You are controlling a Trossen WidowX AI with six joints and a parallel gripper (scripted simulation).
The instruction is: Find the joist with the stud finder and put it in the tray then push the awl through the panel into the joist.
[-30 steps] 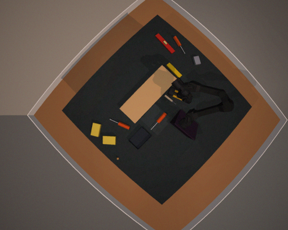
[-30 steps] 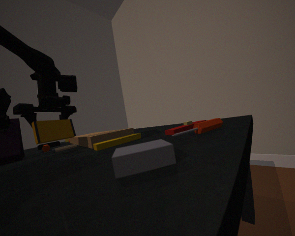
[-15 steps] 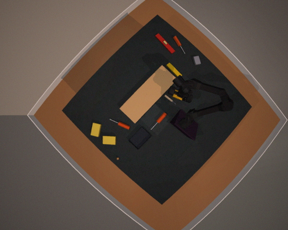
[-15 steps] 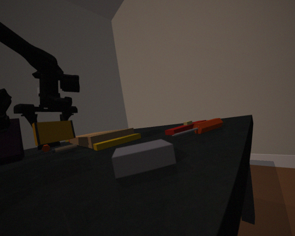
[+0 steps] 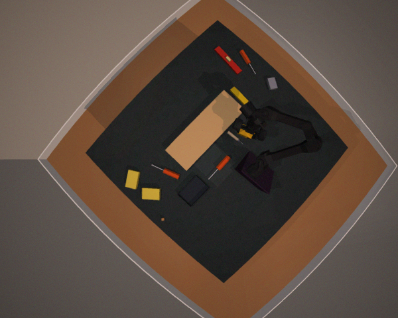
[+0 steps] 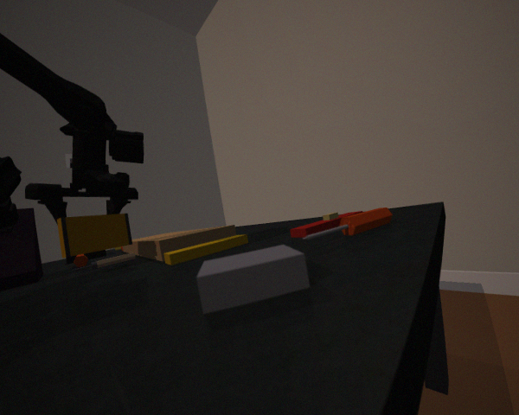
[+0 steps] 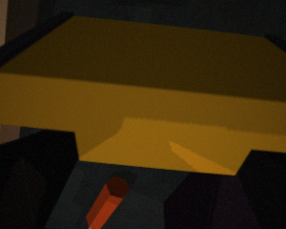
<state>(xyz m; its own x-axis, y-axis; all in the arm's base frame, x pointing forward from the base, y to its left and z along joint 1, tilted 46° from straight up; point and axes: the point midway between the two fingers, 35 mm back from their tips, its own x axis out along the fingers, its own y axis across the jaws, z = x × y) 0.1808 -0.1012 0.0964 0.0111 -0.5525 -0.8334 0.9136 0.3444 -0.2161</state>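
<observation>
My gripper tip is 10 mm to the left of the yellow stud finder and 10 mm past it. From my gripper tip the other things lie so: awl: 70 mm below, 30 mm to the left, 10 mm ahead; stud finder light: 30 mm behind; yellow bar: 180 mm ahead, 170 mm to the right, 70 mm below.
</observation>
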